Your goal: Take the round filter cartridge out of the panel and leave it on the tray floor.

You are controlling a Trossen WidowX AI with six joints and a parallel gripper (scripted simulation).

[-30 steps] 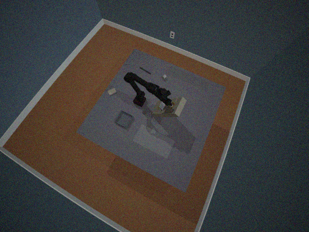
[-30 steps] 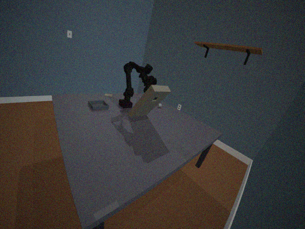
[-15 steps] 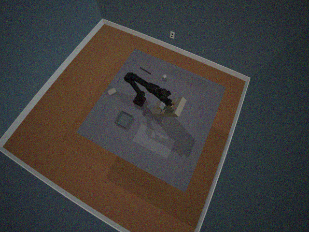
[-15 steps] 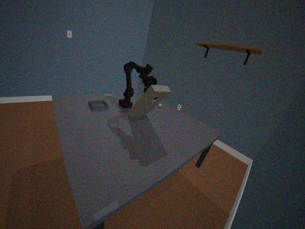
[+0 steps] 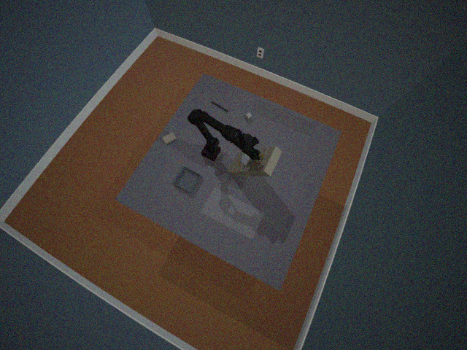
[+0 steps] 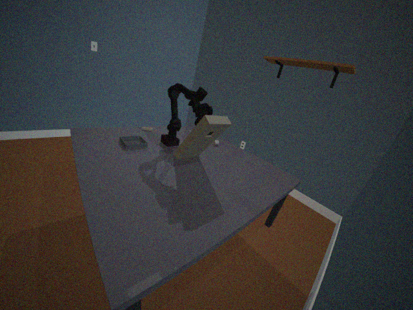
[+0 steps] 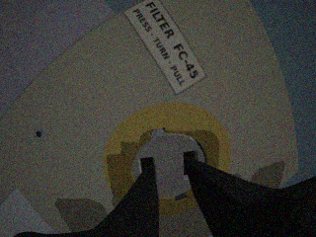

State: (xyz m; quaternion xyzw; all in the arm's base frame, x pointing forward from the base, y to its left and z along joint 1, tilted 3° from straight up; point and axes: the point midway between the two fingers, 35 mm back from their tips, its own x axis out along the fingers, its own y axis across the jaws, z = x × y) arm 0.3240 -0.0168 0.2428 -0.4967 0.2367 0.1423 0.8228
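Right now my gripper tip is 10 mm short of the white round filter cartridge and 10 mm above it. Also, from my gripper tip: cream service panel: 80 mm below, 30 mm behind; then small cream block: 720 mm behind, 260 mm below, 30 mm to the right; then dark square tray: 420 mm behind, 270 mm to the right, 250 mm below.
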